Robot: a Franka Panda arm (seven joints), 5 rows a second.
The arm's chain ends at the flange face. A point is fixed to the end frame.
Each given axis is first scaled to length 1.
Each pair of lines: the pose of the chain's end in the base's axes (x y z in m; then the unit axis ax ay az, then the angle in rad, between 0 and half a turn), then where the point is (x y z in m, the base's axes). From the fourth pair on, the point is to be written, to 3 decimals.
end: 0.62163 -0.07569 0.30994 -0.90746 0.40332 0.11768 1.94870
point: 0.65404 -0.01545 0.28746
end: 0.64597 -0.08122 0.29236 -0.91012 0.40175 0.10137 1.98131
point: 0.67908 -0.02221 0.26774
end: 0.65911 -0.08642 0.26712 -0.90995 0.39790 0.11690 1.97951
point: 0.69072 -0.02653 0.24266
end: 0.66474 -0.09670 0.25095 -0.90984 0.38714 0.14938 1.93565
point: 0.694 -0.034 0.230
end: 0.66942 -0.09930 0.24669 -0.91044 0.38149 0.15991 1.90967
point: 0.698 -0.036 0.227
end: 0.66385 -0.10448 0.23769 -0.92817 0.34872 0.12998 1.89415
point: 0.692 -0.041 0.220
